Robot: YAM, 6 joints.
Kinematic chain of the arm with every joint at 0, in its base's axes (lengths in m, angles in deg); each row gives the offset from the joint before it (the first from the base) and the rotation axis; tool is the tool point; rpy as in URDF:
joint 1: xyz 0 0 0.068 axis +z
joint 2: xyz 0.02 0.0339 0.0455 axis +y
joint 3: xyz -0.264 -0.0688 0 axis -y
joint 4: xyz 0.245 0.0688 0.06 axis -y
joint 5: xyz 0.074 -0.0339 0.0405 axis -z
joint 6: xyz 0.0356 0 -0.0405 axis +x
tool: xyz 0 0 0 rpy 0 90 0
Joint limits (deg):
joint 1: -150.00..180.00
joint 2: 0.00..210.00
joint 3: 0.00..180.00
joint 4: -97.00..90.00
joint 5: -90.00..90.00
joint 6: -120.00..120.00
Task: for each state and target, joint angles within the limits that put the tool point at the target. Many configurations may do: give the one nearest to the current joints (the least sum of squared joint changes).
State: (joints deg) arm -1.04 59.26 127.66 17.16 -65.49 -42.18
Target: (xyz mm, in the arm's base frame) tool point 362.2 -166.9 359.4
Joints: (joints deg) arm -29.38 98.10 83.90 5.48 -64.92 -42.18
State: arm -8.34 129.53 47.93 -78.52 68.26 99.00
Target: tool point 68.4 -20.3 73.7
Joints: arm 8.68 134.25 19.29 -76.59 58.62 99.00
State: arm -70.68 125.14 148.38 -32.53 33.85 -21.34
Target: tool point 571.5 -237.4 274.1
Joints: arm -21.58 159.88 161.78 -0.98 17.25 -21.34
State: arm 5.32 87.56 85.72 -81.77 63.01 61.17
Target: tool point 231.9 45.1 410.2
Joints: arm 18.73 80.23 94.61 -80.51 63.08 61.17
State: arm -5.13 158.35 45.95 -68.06 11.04 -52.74
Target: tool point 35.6 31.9 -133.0
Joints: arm 31.32 188.64 54.88 -52.37 -14.22 -52.74
